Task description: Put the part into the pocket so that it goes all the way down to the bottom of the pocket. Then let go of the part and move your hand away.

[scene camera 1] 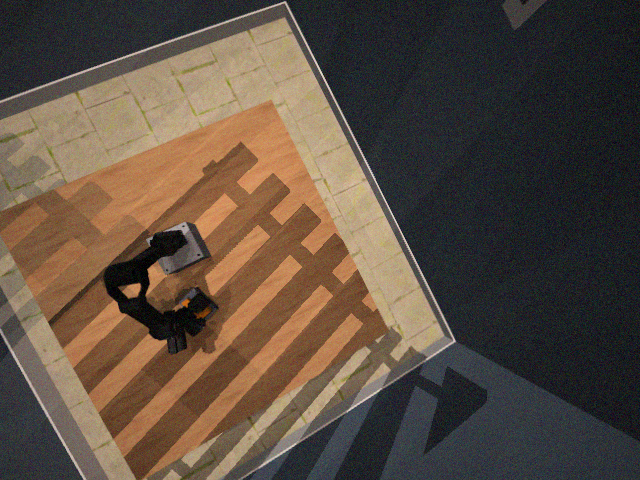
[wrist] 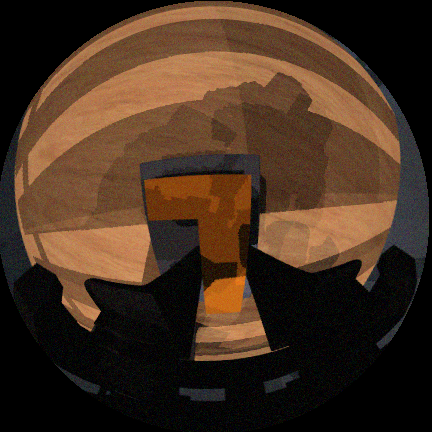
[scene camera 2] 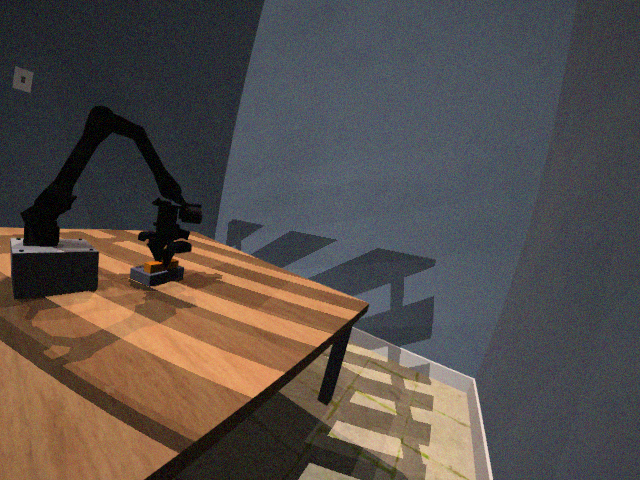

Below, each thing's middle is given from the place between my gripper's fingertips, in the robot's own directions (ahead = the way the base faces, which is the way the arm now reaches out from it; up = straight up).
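The orange L-shaped part (wrist: 220, 202) is sitting 10 mm to the left of my hand.
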